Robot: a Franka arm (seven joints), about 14 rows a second.
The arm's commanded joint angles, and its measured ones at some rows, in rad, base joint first. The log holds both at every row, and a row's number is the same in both.
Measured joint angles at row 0:
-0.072 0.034 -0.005 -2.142 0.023 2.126 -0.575
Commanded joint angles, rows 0 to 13:
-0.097 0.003 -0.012 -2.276 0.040 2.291 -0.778
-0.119 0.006 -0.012 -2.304 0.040 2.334 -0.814
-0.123 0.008 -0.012 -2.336 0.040 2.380 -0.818
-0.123 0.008 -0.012 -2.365 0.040 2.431 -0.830
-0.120 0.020 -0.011 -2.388 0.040 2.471 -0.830
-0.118 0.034 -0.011 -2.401 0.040 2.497 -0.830
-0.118 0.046 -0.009 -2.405 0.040 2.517 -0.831
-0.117 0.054 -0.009 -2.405 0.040 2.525 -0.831
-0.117 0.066 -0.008 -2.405 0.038 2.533 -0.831
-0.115 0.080 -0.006 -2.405 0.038 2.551 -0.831
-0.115 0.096 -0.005 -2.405 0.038 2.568 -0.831
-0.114 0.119 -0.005 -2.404 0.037 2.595 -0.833
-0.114 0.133 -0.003 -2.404 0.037 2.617 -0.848
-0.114 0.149 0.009 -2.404 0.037 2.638 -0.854
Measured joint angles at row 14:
-0.114 0.115 -0.004 -2.403 0.023 2.586 -0.818
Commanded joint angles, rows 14 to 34:
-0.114 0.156 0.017 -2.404 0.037 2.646 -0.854
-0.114 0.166 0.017 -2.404 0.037 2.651 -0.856
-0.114 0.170 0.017 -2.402 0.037 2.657 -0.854
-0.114 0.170 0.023 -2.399 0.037 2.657 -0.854
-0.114 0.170 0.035 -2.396 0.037 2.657 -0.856
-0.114 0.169 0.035 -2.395 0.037 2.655 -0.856
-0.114 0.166 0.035 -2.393 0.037 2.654 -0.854
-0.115 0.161 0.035 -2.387 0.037 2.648 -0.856
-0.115 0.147 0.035 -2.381 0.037 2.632 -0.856
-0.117 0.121 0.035 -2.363 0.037 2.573 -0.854
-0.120 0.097 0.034 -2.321 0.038 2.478 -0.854
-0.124 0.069 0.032 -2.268 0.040 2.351 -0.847
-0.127 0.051 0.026 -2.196 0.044 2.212 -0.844
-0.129 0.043 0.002 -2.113 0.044 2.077 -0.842
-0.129 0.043 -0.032 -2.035 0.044 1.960 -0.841
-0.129 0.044 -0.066 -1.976 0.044 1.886 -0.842
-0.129 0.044 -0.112 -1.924 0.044 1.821 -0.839
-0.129 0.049 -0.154 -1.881 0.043 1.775 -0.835
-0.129 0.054 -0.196 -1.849 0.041 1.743 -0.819
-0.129 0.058 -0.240 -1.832 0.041 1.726 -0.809
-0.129 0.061 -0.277 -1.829 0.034 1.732 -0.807
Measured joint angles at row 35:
-0.132 0.026 -0.219 -1.876 0.025 1.761 -0.828
